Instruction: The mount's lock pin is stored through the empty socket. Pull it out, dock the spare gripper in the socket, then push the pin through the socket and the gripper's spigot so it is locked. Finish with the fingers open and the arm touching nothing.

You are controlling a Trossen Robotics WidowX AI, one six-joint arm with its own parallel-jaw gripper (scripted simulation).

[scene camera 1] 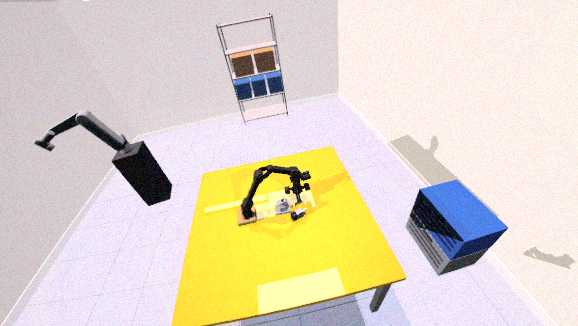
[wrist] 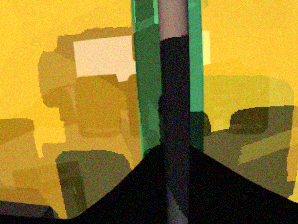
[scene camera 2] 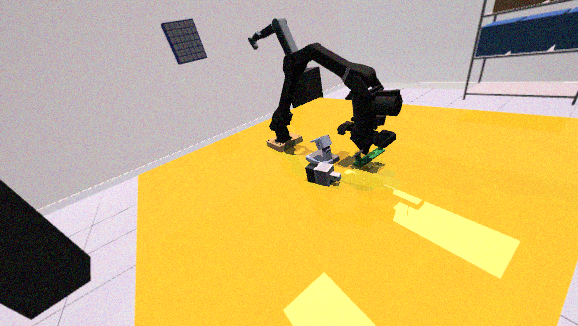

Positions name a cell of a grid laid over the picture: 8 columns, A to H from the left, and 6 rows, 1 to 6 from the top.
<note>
I see my gripper (scene camera 2: F3).
My gripper also shows in the wrist view (wrist: E5).
</note>
